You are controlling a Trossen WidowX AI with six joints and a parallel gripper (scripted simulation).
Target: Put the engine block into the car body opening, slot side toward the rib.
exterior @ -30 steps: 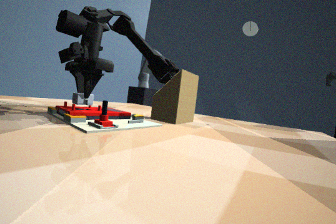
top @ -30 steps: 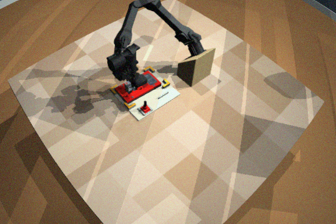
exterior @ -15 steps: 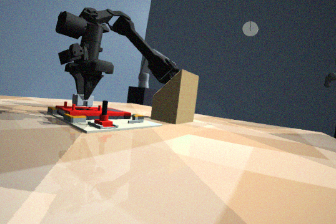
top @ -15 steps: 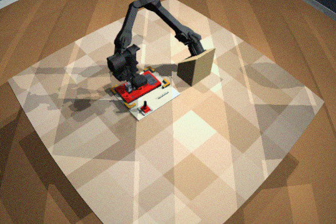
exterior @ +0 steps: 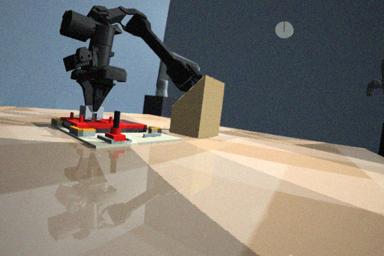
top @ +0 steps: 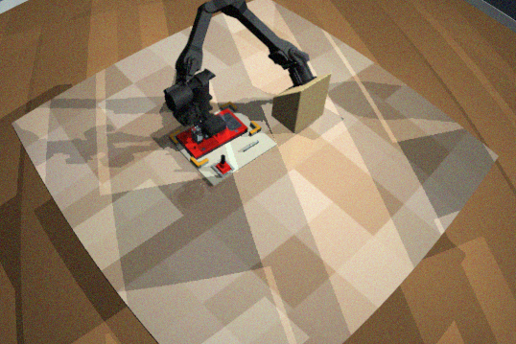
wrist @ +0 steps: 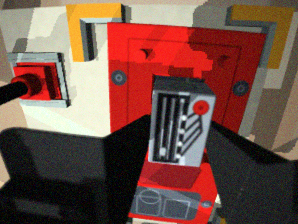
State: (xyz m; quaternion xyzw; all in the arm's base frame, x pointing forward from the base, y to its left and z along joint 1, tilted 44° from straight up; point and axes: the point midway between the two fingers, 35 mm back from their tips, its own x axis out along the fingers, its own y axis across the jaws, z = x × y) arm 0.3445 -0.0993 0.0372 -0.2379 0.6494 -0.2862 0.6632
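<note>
Now: gripper tip 4 cm past the pale baseplate, 3 cm to the right of it and 4 cm above it. Round my gripper tip: engine block: 1 cm below.
</note>
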